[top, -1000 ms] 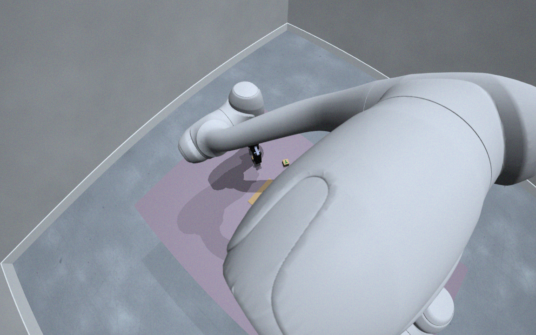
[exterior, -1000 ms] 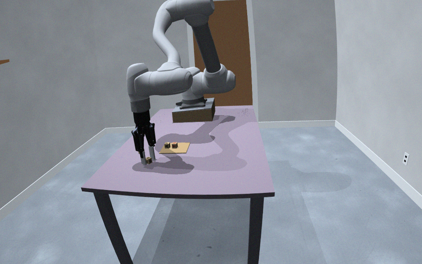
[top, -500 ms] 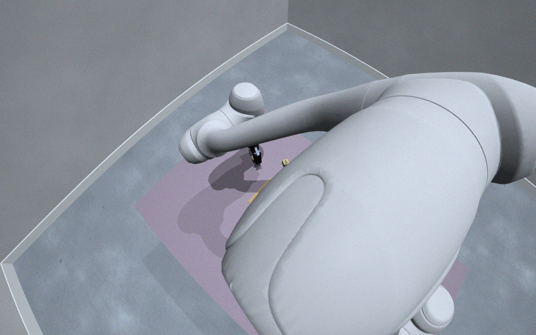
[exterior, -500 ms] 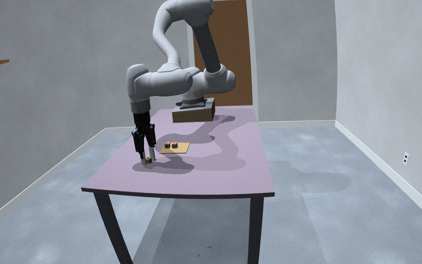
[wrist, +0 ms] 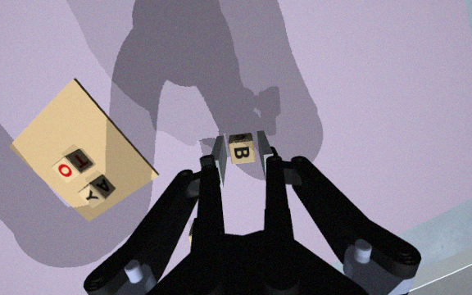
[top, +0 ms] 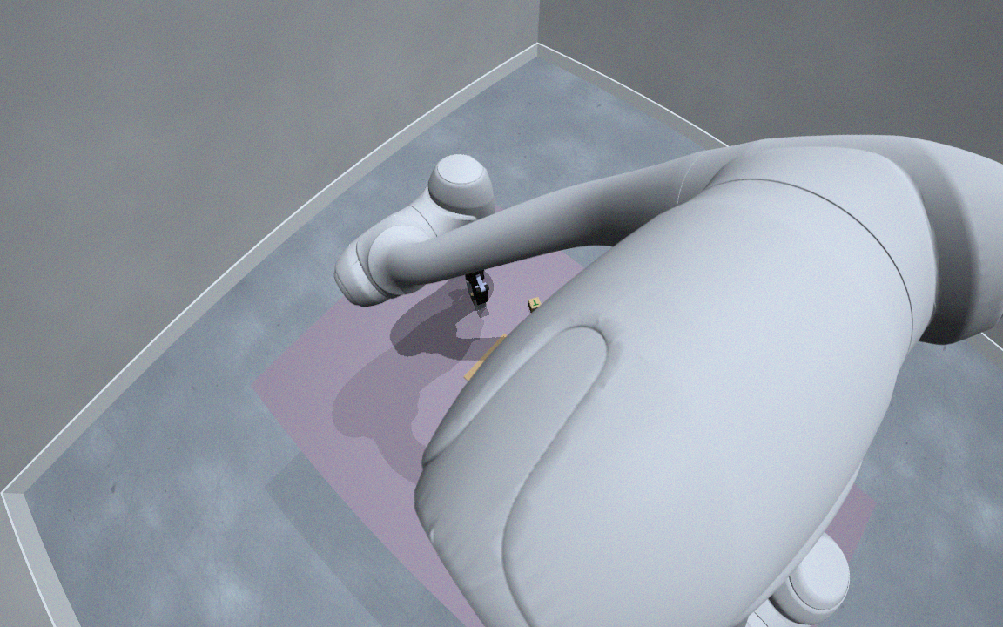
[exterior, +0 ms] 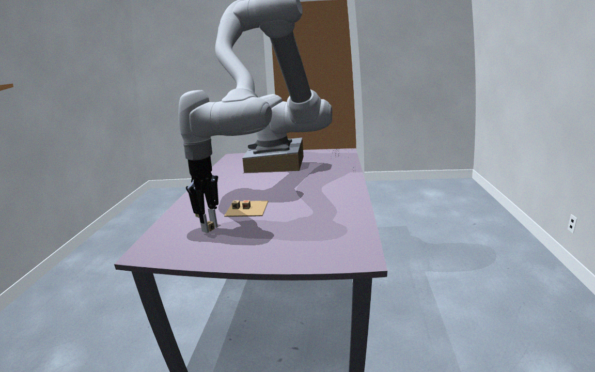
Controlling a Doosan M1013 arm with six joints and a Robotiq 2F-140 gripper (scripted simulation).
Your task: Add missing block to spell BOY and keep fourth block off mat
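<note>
Now: hand 18 cm past the mat, 9 cm to the right of it and 3 cm above it. From my hand the other things lie so: block (12 cm behind, 8 cm to the right, 2 cm below).
</note>
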